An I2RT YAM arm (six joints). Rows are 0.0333 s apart.
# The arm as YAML. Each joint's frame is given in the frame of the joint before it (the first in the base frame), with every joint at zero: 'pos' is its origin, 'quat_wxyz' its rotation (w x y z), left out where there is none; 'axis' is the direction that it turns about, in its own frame. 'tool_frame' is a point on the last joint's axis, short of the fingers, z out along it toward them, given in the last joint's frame.
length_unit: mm
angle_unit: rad
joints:
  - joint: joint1
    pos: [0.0, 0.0, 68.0]
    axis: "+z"
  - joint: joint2
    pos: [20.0, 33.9, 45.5]
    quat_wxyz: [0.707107, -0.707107, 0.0, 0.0]
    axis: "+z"
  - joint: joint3
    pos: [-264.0, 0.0, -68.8]
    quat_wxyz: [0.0, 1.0, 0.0, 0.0]
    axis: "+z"
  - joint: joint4
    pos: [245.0, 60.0, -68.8]
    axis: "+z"
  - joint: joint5
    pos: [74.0, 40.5, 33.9]
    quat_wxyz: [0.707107, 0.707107, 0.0, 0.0]
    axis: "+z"
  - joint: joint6
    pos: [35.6, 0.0, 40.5]
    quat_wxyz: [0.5, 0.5, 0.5, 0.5]
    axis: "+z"
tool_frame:
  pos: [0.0, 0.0, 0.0]
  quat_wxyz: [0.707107, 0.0, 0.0, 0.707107]
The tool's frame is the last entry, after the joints.
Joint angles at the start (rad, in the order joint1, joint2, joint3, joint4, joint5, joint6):
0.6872, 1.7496, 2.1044, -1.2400, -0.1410, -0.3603
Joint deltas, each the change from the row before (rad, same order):
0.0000, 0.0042, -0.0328, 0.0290, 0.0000, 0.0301
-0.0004, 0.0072, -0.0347, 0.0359, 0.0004, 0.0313
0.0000, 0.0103, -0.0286, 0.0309, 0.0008, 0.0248
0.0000, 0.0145, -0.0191, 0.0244, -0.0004, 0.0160
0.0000, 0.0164, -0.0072, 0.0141, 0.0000, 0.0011
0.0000, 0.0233, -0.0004, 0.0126, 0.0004, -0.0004
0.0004, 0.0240, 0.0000, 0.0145, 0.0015, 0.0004
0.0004, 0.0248, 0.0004, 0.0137, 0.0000, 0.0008
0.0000, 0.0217, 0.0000, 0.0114, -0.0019, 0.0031
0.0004, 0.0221, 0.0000, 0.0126, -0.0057, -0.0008
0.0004, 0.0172, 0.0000, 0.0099, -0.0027, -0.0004
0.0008, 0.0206, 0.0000, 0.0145, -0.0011, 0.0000
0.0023, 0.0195, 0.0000, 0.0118, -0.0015, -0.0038
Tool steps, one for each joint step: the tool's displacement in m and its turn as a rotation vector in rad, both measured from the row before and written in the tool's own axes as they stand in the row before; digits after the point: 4 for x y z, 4 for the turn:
0.0016, -0.0009, 0.0100, -0.0027, 0.0075, 0.0312
0.0014, -0.0014, 0.0118, -0.0012, 0.0058, 0.0325
0.0013, -0.0014, 0.0116, -0.0015, 0.0078, 0.0259
0.0007, -0.0014, 0.0111, -0.0028, 0.0087, 0.0173
-0.0001, -0.0013, 0.0090, -0.0024, 0.0091, 0.0024
-0.0008, -0.0018, 0.0105, -0.0024, 0.0107, 0.0011
-0.0010, -0.0017, 0.0107, -0.0012, 0.0095, 0.0014
-0.0008, -0.0016, 0.0110, -0.0029, 0.0102, 0.0020
-0.0005, -0.0015, 0.0098, -0.0044, 0.0094, 0.0045
-0.0005, -0.0012, 0.0100, -0.0081, 0.0077, 0.0002
-0.0003, -0.0010, 0.0078, -0.0047, 0.0063, 0.0003
-0.0006, -0.0012, 0.0093, -0.0030, 0.0055, 0.0002
-0.0004, -0.0004, 0.0090, -0.0047, 0.0069, -0.0046

